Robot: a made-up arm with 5 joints.
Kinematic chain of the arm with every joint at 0, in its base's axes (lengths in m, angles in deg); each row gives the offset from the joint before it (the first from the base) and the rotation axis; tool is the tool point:
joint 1: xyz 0 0 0.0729 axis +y
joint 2: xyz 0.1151 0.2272 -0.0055 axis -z
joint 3: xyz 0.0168 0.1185 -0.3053 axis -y
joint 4: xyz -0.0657 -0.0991 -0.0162 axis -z
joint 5: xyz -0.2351 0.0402 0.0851 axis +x
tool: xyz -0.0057 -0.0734 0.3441
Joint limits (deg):
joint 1: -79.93..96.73
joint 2: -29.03..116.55
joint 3: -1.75..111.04
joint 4: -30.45..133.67
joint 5: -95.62..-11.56
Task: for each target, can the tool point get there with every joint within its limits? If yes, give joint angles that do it. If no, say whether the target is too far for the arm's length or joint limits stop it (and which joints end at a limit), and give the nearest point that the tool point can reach.
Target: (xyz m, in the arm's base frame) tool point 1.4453 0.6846 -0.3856
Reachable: no: too far | nearest point 0.8016 0.4151 -0.1814 | short by 0.727 m
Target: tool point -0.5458 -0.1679 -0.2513
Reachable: no: joint limits stop it (at a limit: joint 2, joint 4, joint 5) | nearest point -0.5107 -0.0471 -0.2304 | short by 0.127 m
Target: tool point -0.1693 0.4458 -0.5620
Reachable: yes | joints 73.96 98.87 85.13 40.02 -61.31
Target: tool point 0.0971 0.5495 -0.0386
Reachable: yes | joints 62.29 29.51 49.66 82.08 -52.15
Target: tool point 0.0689 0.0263 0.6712
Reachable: no: joint limits stop it (at a limit: joint 1, joint 2, joint 3) | nearest point 0.1154 0.0749 0.5689 | short by 0.122 m
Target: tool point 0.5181 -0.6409 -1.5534
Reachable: no: too far | nearest point 0.2529 0.0368 -0.7210 | short by 1.106 m
